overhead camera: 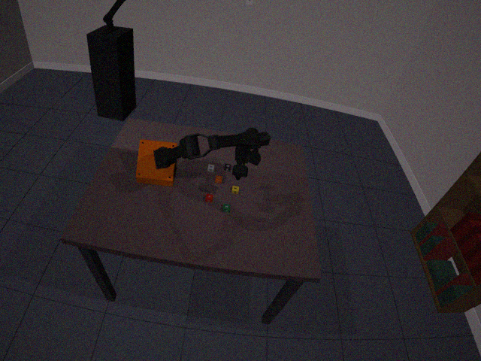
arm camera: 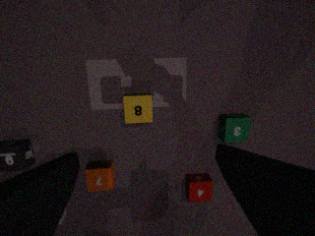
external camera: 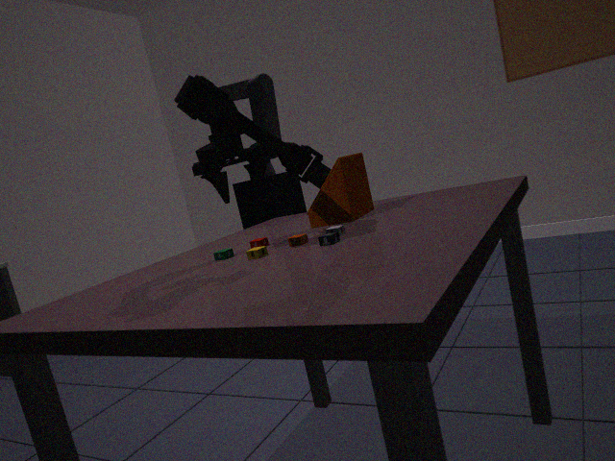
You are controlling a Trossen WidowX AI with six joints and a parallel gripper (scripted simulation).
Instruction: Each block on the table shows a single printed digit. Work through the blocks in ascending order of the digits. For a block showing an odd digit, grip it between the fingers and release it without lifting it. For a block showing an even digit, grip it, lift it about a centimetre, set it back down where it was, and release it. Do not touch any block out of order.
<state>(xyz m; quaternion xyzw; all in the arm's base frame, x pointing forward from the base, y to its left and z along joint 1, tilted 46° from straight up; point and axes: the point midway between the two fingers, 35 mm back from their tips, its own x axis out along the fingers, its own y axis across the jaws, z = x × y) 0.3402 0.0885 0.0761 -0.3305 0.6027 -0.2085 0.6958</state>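
The white block lies 150 mm behind my gripper tip, 120 mm to the left of it and 120 mm below it. From my gripper tip the other things lie so: yellow block: 120 mm below, 10 mm to the left; orange block: 120 mm below, 90 mm behind, 50 mm to the left; green block: 120 mm to the right, 120 mm below, 10 mm behind.
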